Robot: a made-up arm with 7 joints. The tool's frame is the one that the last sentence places.
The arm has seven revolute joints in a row. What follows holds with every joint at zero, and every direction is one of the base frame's.
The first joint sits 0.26 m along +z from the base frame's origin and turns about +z.
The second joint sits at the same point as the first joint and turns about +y.
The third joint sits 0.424 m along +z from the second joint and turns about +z.
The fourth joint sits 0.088 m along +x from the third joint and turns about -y.
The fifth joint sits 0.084 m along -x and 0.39 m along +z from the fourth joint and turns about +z.
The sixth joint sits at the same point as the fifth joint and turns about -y.
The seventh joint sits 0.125 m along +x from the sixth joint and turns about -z.
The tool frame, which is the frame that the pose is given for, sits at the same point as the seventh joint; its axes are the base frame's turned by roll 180, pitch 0 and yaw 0 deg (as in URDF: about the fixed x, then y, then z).
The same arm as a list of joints. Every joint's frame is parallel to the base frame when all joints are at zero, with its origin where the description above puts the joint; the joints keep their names.
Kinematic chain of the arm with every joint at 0, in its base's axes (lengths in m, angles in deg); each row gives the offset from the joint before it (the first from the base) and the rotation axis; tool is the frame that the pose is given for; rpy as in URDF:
joint 1: xyz 0 0 0.26 axis +z
joint 2: xyz 0 0 0 axis +y
joint 3: xyz 0 0 0.424 axis +z
joint 4: xyz 0.088 0 0 axis -y
joint 5: xyz -0.084 0 0.39 axis +z
joint 6: xyz 0 0 0 axis -y
joint 7: xyz 0.125 0 0 axis -z
tool: xyz 0 0 0 rpy 180 0 0

